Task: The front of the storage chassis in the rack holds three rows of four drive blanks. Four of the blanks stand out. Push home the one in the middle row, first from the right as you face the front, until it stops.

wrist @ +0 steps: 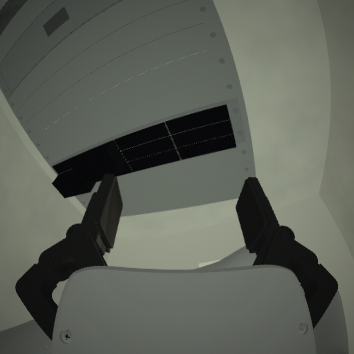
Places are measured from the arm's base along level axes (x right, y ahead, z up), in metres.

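Pixels of known places: gripper, fingertip midpoint: [180,190].
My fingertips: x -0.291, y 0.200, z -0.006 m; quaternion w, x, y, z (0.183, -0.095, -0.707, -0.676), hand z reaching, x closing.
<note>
For each thing: its middle in the pictures, then the offset to it from my fingertips. "spot": a spot on its surface instead.
- storage chassis at a spot on its surface: [202,134] spot: dx -0.048, dy +0.197, dz +0.067 m
- black part at a spot on its surface: [72,184] spot: dx +0.264, dy +0.239, dz +0.075 m
- small dark rectangle at a spot on its surface: [56,21] spot: dx +0.106, dy +0.251, dz -0.244 m
The storage chassis [202,134] shows as a black band across the grey rack [175,75]. Thin light lines divide its front into rows and columns. At its left end in the view a black part [72,184] juts out past the chassis outline; the blanks there merge in the dark, so I cannot tell which stand out or how far. My gripper [180,190] is open and empty. Its left fingertip overlaps the lower edge of the chassis near the left end in the view, and its right fingertip lies below and right of the chassis. Contact cannot be seen.
Plain grey panels lie above and below the chassis, with a row of small round holes along the rack's right edge. A small dark rectangle [56,21] sits on a panel at the upper left. Pale, blurred wall surfaces [285,100] show beyond the rack.
</note>
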